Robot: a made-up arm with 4 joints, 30 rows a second.
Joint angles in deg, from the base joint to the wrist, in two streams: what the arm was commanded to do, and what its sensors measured. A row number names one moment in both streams.
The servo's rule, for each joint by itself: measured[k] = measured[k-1] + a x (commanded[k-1-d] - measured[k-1]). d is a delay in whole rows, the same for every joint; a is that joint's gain. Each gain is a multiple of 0.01, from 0.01 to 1. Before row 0 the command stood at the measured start. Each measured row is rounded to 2 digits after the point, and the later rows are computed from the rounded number. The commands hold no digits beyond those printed.
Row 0, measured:
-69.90 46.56 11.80 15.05
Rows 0 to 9, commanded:
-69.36 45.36 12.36 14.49
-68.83 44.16 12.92 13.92
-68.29 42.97 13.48 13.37
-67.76 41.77 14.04 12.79
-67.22 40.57 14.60 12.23
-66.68 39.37 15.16 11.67
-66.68 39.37 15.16 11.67
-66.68 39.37 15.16 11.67
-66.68 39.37 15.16 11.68
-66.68 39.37 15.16 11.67
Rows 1 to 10, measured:
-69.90 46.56 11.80 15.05
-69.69 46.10 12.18 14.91
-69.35 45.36 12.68 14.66
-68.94 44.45 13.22 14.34
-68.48 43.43 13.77 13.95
-67.99 42.34 14.33 13.52
-67.48 41.21 14.89 13.06
-67.17 40.51 15.07 12.71
-66.98 40.08 15.13 12.45
-66.86 39.81 15.15 12.26
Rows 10 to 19, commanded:
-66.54 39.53 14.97 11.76
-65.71 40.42 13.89 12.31
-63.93 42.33 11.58 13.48
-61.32 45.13 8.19 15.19
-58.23 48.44 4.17 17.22
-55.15 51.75 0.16 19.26
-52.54 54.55 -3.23 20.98
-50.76 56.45 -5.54 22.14
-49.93 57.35 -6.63 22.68
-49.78 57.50 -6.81 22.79
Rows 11 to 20, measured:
-66.79 39.64 15.16 12.11
-66.69 39.60 15.03 12.02
-66.31 39.91 14.27 12.09
-65.38 40.83 12.47 12.44
-63.80 42.46 9.60 13.13
-61.63 44.73 5.96 14.15
-59.10 47.40 2.07 15.43
-56.54 50.12 -1.48 16.82
-54.29 52.53 -4.20 18.15
-52.59 54.36 -5.83 19.28

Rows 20 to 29, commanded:
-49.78 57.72 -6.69 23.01
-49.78 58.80 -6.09 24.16
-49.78 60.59 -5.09 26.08
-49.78 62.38 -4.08 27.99
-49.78 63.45 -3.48 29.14
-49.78 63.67 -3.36 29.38
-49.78 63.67 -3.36 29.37
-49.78 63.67 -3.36 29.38
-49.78 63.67 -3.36 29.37
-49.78 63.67 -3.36 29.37
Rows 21 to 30, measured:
-51.49 55.55 -6.49 20.16
-50.82 56.37 -6.62 20.87
-50.41 57.29 -6.26 21.69
-50.16 58.54 -5.48 22.79
-50.01 60.00 -4.54 24.09
-49.92 61.31 -3.83 25.35
-49.87 62.21 -3.52 26.36
-49.83 62.76 -3.41 27.11
-49.81 63.11 -3.38 27.68
-49.80 63.32 -3.37 28.10

